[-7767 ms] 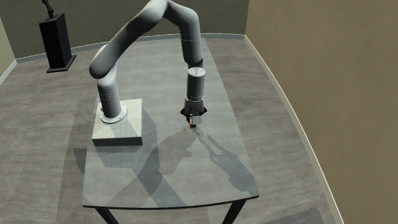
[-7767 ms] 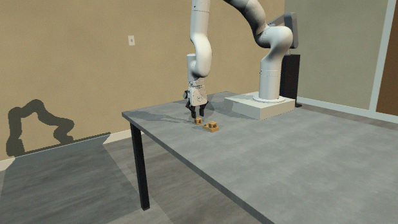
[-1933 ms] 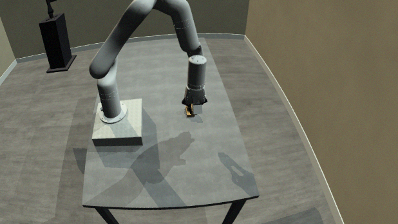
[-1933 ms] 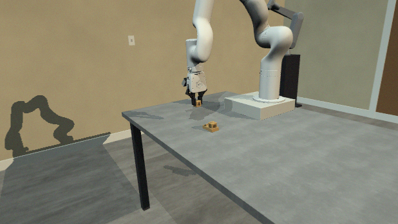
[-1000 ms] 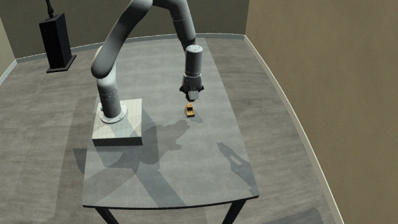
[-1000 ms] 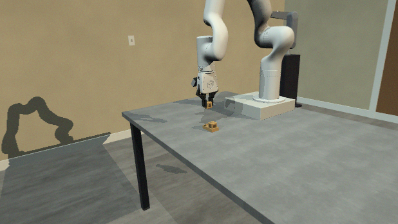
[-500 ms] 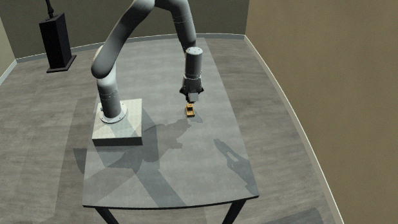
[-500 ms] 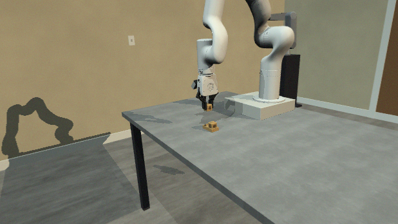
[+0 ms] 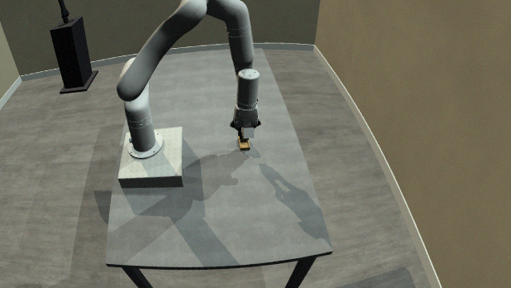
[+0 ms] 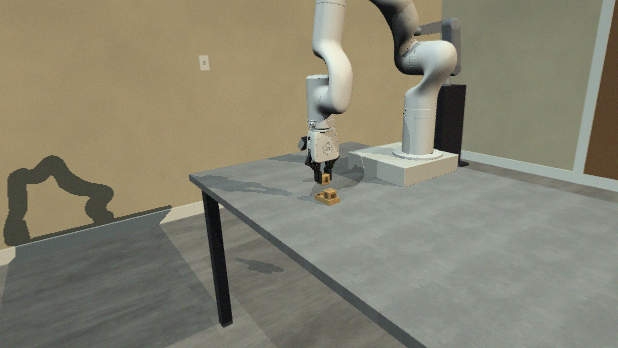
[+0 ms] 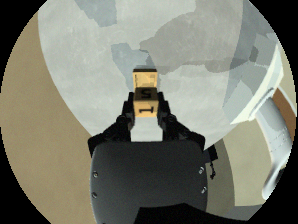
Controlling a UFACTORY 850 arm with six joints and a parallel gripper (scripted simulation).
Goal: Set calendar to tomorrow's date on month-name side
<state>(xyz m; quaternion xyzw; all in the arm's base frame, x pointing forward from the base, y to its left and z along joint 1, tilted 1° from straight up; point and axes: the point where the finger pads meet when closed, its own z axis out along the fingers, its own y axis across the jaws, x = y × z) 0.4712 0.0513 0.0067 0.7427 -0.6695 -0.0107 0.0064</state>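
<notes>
Right now the small wooden calendar tray is 2 cm to the left of my hand and 8 cm below it.
</notes>
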